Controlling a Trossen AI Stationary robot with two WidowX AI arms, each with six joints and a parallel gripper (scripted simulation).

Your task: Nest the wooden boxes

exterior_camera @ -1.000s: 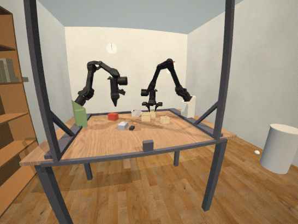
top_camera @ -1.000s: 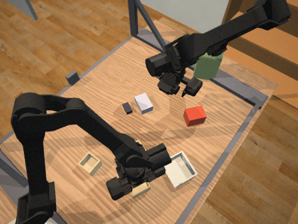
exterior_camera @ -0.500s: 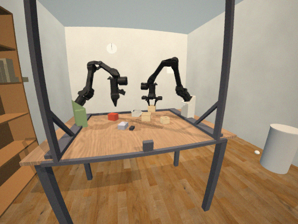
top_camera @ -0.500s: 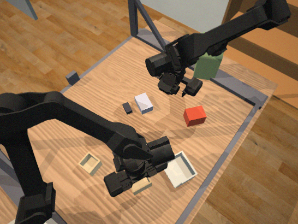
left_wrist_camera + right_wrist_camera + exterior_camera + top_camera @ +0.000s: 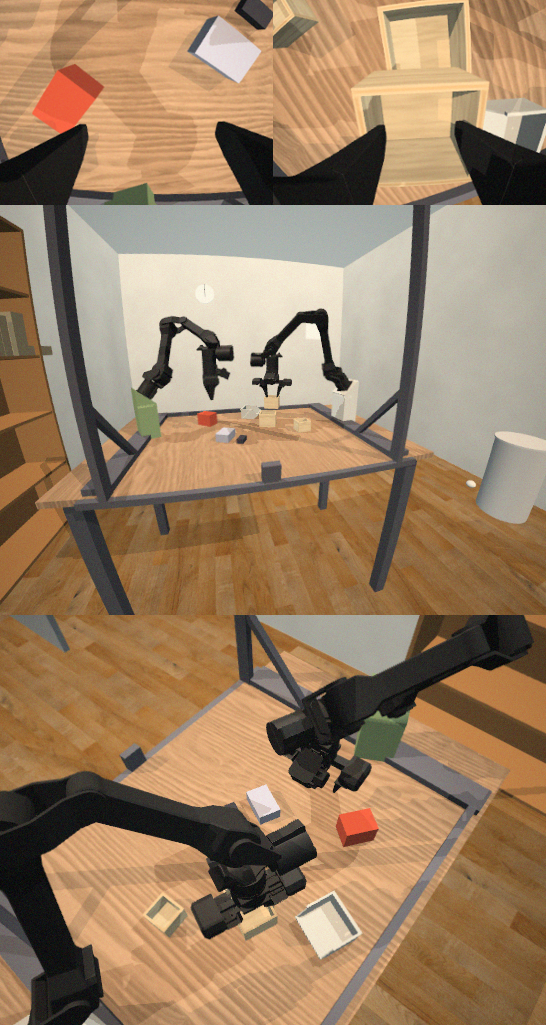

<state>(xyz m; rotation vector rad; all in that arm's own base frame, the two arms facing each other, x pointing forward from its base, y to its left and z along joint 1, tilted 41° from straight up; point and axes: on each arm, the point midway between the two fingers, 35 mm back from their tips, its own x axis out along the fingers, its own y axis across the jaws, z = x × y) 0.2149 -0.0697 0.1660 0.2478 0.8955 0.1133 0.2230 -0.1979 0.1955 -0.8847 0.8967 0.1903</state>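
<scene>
Now: the medium tan wooden box 6 cm below my right hand. Round my right hand: small tan wooden box (15 cm behind, 13 cm below, 10 cm to the right); white box (12 cm below, 11 cm ahead, 9 cm to the left); small dark block (22 cm behind, 17 cm to the left, 14 cm below).
</scene>
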